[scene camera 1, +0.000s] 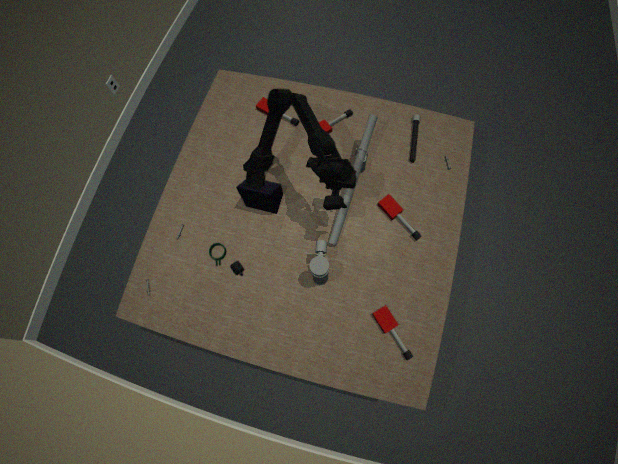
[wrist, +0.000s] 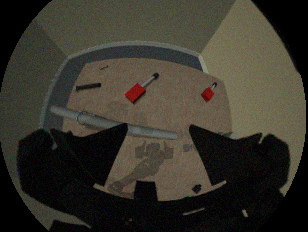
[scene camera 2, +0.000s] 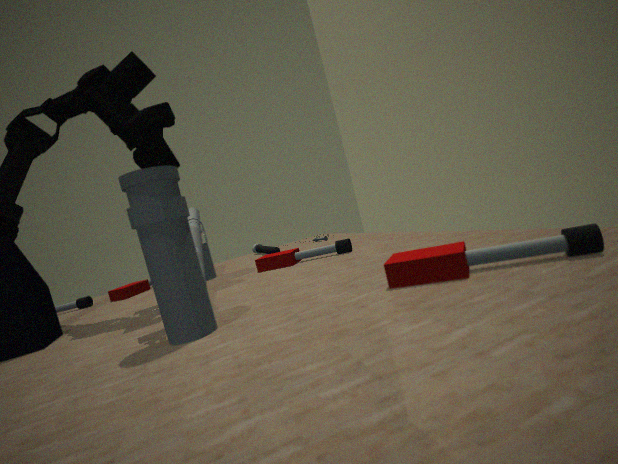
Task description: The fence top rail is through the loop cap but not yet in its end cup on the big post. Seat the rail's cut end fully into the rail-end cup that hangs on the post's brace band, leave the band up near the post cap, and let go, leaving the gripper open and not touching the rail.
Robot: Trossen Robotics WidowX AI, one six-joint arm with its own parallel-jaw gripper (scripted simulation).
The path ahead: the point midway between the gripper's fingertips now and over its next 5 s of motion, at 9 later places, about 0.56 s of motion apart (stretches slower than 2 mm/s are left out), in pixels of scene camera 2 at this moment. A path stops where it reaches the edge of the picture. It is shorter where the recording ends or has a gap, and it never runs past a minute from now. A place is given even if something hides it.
My gripper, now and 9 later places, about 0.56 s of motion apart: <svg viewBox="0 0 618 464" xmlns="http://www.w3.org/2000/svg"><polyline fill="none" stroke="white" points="178,173 164,173 150,173 130,180 134,200 148,213 162,226 170,236 175,235 181,234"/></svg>
